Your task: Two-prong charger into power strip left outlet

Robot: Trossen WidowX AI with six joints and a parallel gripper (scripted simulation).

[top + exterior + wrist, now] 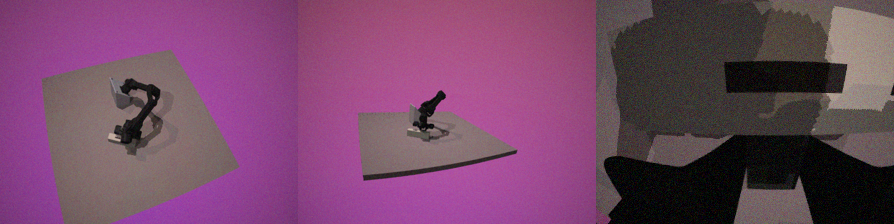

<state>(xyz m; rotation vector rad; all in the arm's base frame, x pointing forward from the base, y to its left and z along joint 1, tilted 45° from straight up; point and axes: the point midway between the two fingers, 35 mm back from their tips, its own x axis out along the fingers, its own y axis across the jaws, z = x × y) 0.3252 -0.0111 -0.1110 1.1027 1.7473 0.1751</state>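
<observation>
Now: the dark charger 1 cm ahead of my gripper tip, 1 cm to the right of it and 1 cm above it.
</observation>
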